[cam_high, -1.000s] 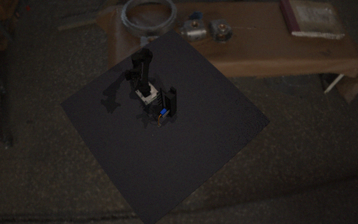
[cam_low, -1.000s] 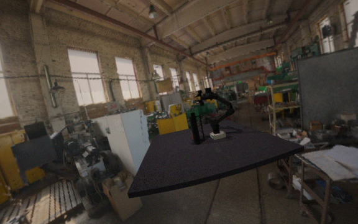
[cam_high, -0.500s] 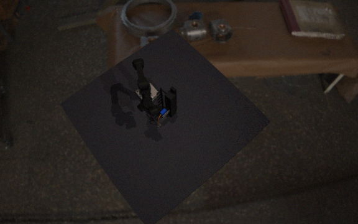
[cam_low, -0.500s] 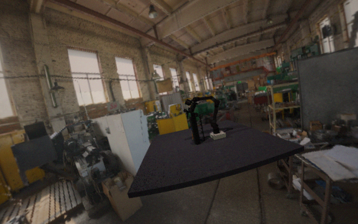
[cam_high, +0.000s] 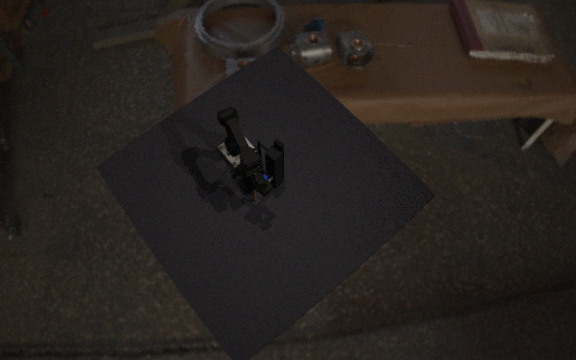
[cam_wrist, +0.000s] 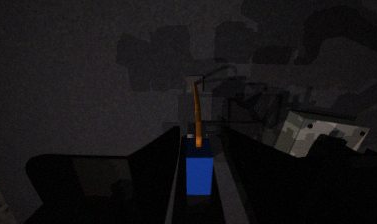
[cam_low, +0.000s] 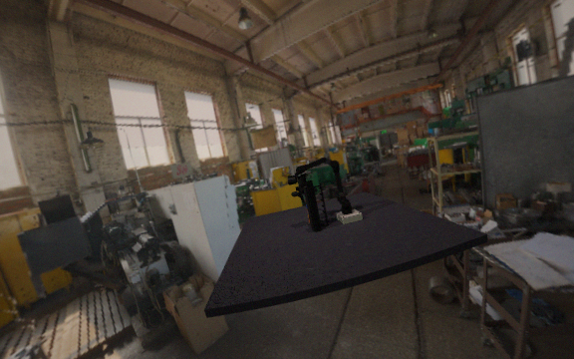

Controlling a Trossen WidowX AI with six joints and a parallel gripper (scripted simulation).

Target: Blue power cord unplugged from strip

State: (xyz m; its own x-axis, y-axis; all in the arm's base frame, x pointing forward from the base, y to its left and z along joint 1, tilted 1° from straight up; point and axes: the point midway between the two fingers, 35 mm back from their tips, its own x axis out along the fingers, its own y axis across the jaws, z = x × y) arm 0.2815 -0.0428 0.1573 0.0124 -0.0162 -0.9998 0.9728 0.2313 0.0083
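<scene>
My gripper tip is now 20 mm past the blue plug, 70 mm to the right of it and 10 mm above it.
</scene>
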